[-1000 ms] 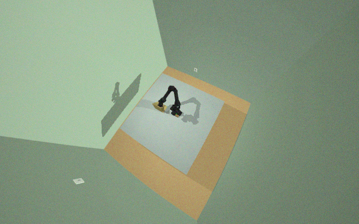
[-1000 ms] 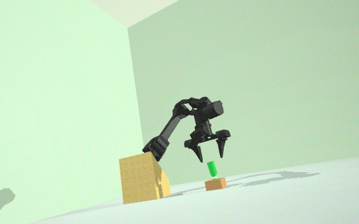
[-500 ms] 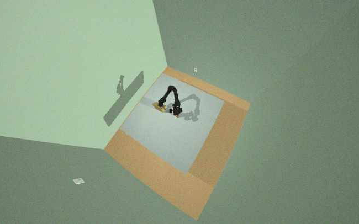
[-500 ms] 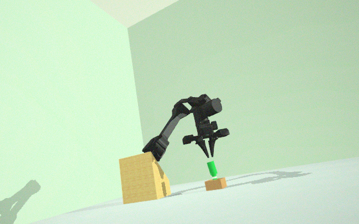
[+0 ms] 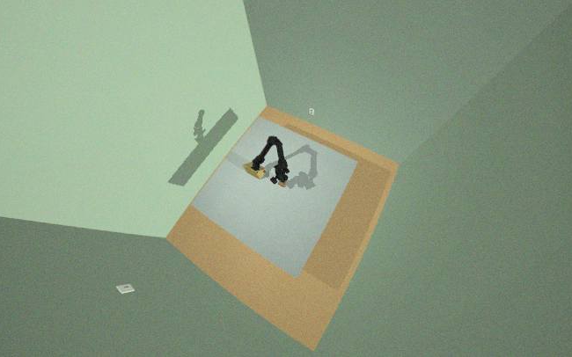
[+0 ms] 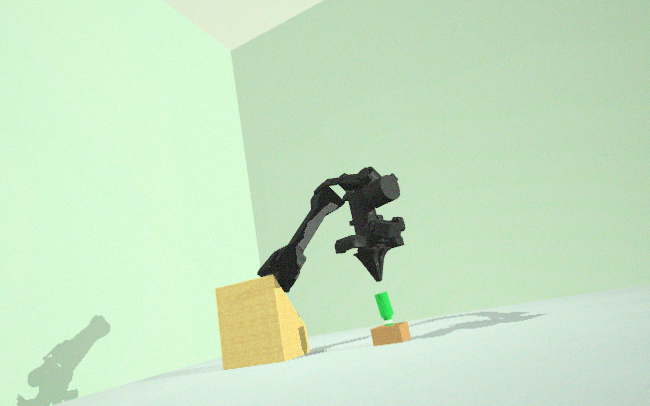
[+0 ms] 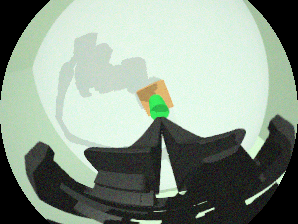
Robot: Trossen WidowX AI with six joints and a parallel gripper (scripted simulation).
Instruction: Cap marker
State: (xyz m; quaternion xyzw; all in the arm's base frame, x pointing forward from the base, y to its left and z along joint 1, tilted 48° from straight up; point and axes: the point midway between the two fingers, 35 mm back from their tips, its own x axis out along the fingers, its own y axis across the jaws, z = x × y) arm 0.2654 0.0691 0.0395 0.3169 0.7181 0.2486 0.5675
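Right now my gripper tip is 5 cm above the green cap. From my gripper tip the other things lie so: tan holder block 11 cm below.
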